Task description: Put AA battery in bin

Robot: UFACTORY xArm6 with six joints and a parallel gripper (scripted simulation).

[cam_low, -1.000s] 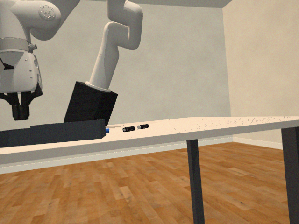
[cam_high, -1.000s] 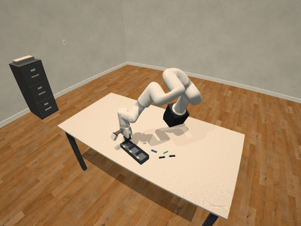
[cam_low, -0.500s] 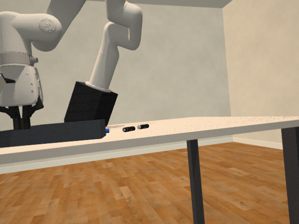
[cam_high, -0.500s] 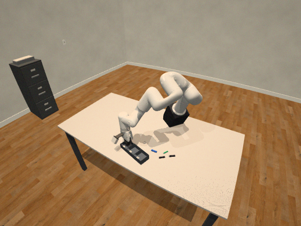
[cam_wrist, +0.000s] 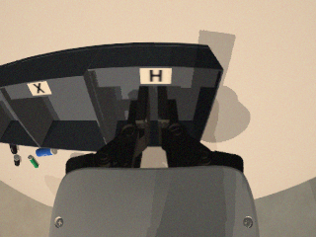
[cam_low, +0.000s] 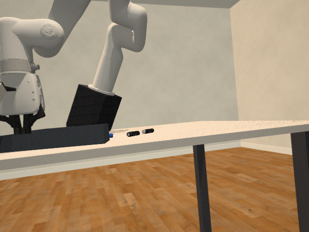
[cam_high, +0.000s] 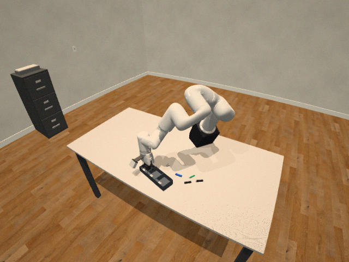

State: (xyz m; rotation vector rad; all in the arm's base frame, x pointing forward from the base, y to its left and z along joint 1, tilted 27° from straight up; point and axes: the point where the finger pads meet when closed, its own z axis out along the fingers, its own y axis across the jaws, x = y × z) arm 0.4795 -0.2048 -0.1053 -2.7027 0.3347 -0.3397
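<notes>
My gripper is now 8 cm to the right of the dark bin row, 2 cm short of it and 1 cm above it. Also, from my hand: blue battery: 20 cm to the left, 7 cm behind, 3 cm below; green cell: 29 cm to the left, 11 cm behind, 3 cm below; white piece: 11 cm behind, 9 cm to the left, 3 cm below.
</notes>
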